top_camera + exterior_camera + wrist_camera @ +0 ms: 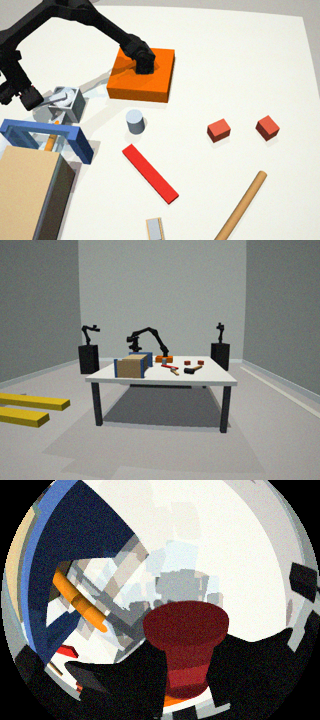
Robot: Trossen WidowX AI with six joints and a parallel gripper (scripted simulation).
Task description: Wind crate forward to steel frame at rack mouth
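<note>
The winch handle is 40 mm to the left of my gripper tip, 10 mm below it and 10 mm behind it. Round my gripper tip: red knob: 20 mm above; then flat red bar: 390 mm to the left, 220 mm ahead, 110 mm below; then grey winch: 90 mm to the left, 80 mm below, 50 mm behind.
</note>
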